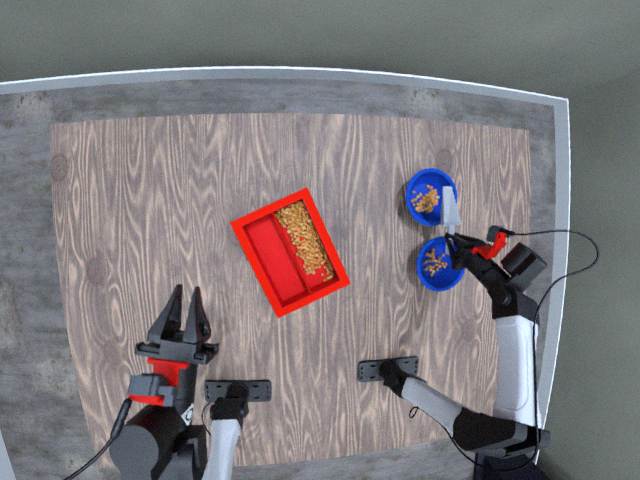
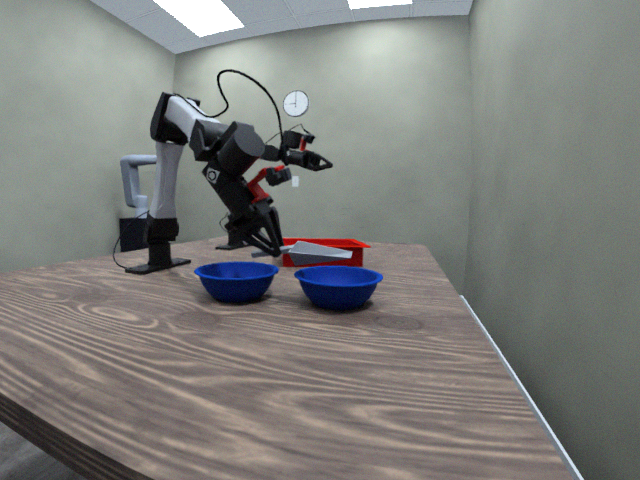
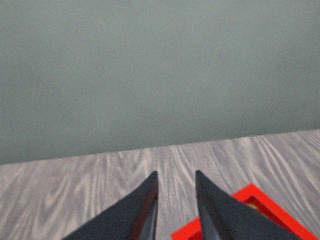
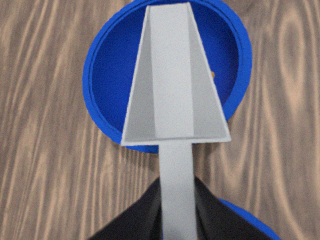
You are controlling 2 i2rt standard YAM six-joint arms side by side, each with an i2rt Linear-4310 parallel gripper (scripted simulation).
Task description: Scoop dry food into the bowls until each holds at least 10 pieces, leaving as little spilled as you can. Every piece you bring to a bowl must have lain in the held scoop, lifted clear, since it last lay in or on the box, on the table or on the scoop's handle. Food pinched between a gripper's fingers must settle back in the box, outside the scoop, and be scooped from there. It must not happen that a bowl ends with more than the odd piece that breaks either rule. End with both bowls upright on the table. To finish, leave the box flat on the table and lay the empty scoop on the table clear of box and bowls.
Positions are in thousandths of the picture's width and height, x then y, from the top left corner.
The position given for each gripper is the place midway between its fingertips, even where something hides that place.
Observation:
In view: the left gripper (image 1: 293,595), the right gripper (image 2: 438,530) and a red box (image 1: 432,555).
The red box shows as well in image 2 (image 2: 557,516). The left gripper also shows in image 3 (image 3: 552,744). The right gripper also shows in image 1 (image 1: 701,489) and in image 4 (image 4: 555,773). Image 4 misses the red box: it is out of frame.

